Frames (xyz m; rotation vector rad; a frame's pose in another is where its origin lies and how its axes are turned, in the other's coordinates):
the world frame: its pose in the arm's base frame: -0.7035 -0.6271 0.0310 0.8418 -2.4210 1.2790
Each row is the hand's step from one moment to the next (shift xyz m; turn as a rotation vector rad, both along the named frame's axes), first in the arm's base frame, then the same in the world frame.
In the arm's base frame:
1: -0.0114 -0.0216 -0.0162 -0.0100 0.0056 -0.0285
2: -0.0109 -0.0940 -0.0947 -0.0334 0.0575 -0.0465
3: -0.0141 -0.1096 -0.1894 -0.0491 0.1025 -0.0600
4: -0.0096 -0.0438 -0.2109 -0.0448 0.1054 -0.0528
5: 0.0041 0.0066 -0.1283 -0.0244 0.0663 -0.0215
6: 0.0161 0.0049 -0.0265 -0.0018 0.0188 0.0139
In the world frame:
1: 0.0090 0.0081 0.0267 -0.0080 0.0274 0.0114
2: -0.0033 0.0278 0.1309 -0.0172 0.0763 -0.0215
3: -0.0413 0.0854 0.1977 -0.0278 0.1146 -0.0512
4: -0.0794 0.1258 0.1561 -0.0288 0.1085 -0.0575
5: -0.0683 0.0851 0.0679 -0.0154 0.0582 -0.0428
6: -0.0275 0.0098 0.0115 0.0014 0.0002 -0.0234

